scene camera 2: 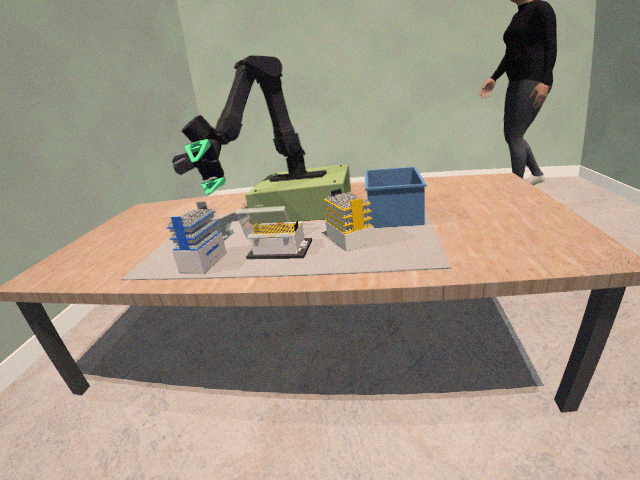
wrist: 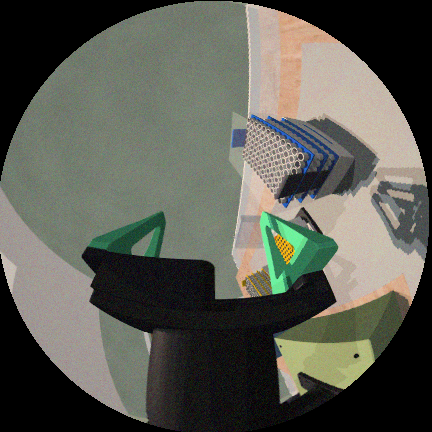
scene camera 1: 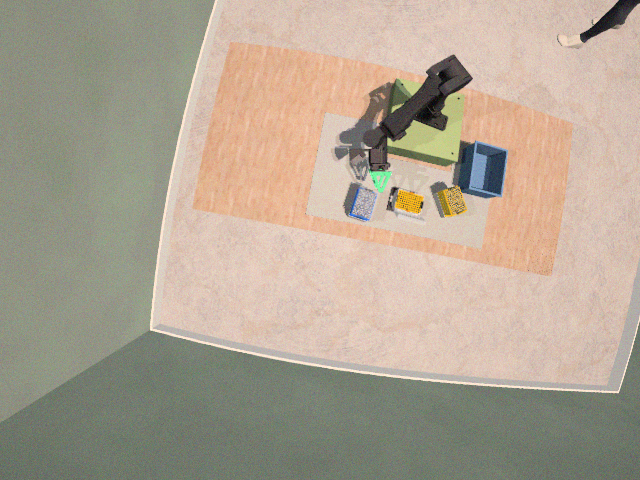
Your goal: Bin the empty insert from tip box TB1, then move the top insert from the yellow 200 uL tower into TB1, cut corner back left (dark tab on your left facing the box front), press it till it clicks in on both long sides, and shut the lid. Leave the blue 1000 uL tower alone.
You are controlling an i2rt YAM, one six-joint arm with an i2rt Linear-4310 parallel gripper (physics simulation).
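TB1 is a pale box on a dark base in the middle of the mat, its lid open. A yellow insert sits in it, partly seen through a finger in the wrist view. The yellow tower stands right of TB1, with grey racks stacked on a pale base. The blue tower stands upright left of TB1. My gripper is open and empty, with green fingers, above and behind the blue tower, tilted sideways.
A deep blue bin stands at the back right, beyond the yellow tower. The green robot base is behind TB1. A grey mat lies under the boxes. A person stands behind the table.
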